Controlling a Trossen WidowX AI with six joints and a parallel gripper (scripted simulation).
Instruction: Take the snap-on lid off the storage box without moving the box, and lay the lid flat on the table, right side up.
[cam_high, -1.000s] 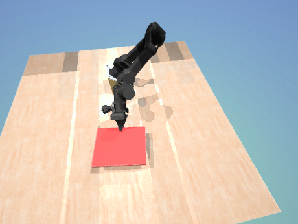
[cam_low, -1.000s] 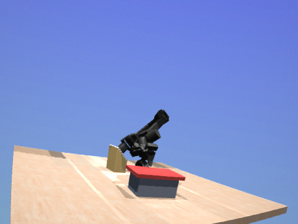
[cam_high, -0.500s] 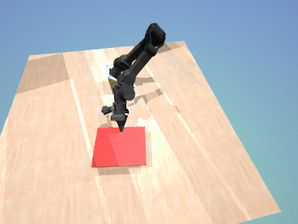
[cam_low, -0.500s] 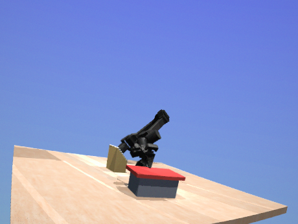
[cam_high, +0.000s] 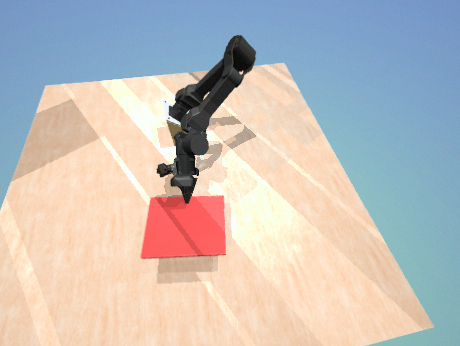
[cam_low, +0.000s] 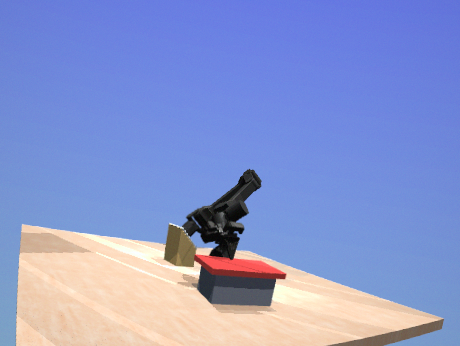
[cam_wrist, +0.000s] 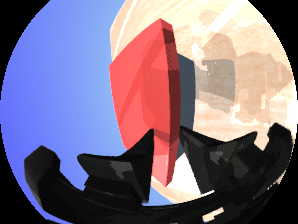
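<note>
The red lid lies 8 cm ahead of my gripper tip, 1 cm to the right of it and 1 cm above it. The rest, counted from my gripper tip: blue-grey box 8 cm ahead, 5 cm below, 1 cm to the right.
</note>
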